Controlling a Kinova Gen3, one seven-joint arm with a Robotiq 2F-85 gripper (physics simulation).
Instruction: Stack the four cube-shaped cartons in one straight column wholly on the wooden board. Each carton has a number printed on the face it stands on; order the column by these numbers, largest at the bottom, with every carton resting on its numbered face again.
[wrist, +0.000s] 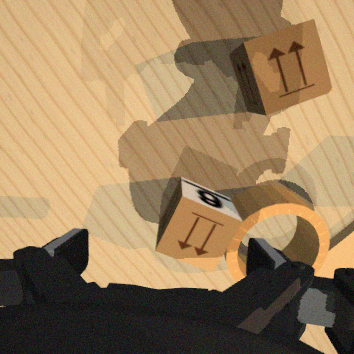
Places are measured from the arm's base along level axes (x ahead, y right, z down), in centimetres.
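Pixels of known places: gripper, fingertip midpoint: (166, 251).
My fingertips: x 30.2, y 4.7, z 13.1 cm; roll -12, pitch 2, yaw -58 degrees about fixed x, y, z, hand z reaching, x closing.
Note:
Behind a point stands the place of what it marks.
A brown carton (196, 231) @(x 32.8, y 3.9, z 18.8 cm) lies near the bottom middle in the wrist view. Its upward face has two arrows, and a white face turned toward the top of the view bears a black 6 or 9; I cannot tell which. Another carton (292, 65) @(x 25.4, y -7.3, z 18.8 cm) lies at the upper right, with arrows on its upward face and on its dark left side; its numbered face is hidden. My gripper (166, 251) @(x 30.2, y 4.7, z 13.1 cm) is open and empty. The numbered carton shows between and beyond the fingertips, nearer the right finger. Two other cartons do not show, and I cannot identify the wooden board.
A hollow wooden ring (323, 242) @(x 39.3, y -4.6, z 19.2 cm) stands close to the right of the numbered carton, partly behind the right finger. A lighter orange surface (345, 252) @(x 44.6, y -7.3, z 22.6 cm) with a dark edge shows at the lower right. Overlapping shadows cross the wood-grained table top (50, 125) @(x 20.1, y 11.1, z 23.8 cm).

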